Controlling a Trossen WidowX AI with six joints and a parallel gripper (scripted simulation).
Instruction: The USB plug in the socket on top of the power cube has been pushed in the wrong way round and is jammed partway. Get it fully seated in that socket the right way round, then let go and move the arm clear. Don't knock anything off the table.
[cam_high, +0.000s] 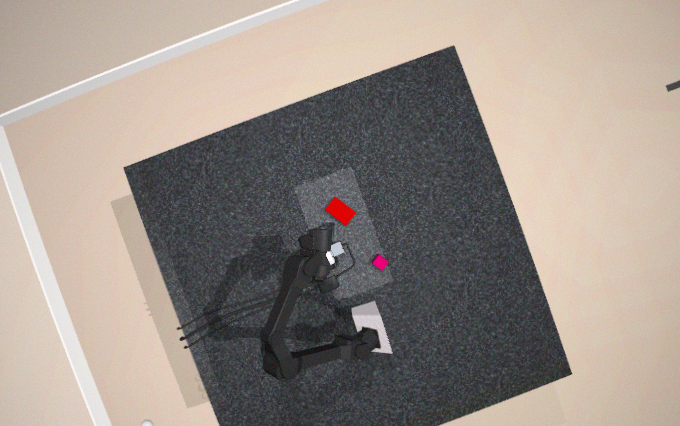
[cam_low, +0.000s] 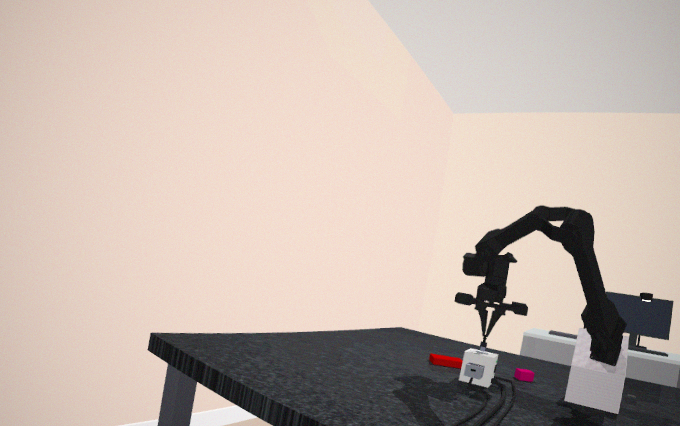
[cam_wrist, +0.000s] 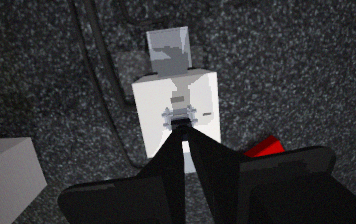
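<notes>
My gripper tip is now 2 cm above the USB plug. From my gripper tip the other things lie so: red block: 14 cm ahead, 11 cm below, 10 cm to the right; magenta block: 21 cm to the right, 11 cm below, 7 cm behind; grey socket: 5 cm below.
</notes>
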